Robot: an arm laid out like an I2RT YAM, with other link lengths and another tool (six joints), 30 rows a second.
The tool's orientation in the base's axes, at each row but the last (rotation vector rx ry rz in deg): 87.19 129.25 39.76; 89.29 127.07 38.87; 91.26 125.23 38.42; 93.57 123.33 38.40; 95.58 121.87 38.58; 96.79 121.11 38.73; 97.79 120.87 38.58; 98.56 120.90 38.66; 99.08 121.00 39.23; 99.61 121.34 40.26
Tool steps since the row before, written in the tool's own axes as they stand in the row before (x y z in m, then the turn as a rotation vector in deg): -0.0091 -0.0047 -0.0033 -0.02 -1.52 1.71; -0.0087 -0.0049 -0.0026 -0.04 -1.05 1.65; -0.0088 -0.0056 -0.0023 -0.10 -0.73 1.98; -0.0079 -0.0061 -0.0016 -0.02 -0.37 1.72; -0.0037 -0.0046 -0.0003 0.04 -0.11 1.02; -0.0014 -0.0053 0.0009 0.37 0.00 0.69; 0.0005 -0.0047 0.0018 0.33 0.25 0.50; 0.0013 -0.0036 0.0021 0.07 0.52 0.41; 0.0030 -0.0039 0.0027 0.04 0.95 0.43; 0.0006 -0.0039 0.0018 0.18 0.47 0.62
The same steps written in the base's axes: -0.0019 -0.0106 0.0001 -0.26 -0.13 -2.27; -0.0023 -0.0101 -0.0006 0.08 -0.03 -1.95; -0.0030 -0.0102 -0.0012 0.53 0.05 -2.05; -0.0036 -0.0092 -0.0022 0.65 0.17 -1.63; -0.0030 -0.0045 -0.0024 0.46 0.17 -0.90; -0.0035 -0.0022 -0.0038 0.29 0.46 -0.56; -0.0030 0.0000 -0.0041 0.40 0.44 -0.26; -0.0021 0.0010 -0.0037 0.63 0.21 -0.05; -0.0024 0.0028 -0.0043 1.00 0.25 0.17; -0.0024 0.0003 -0.0036 0.68 0.35 -0.24
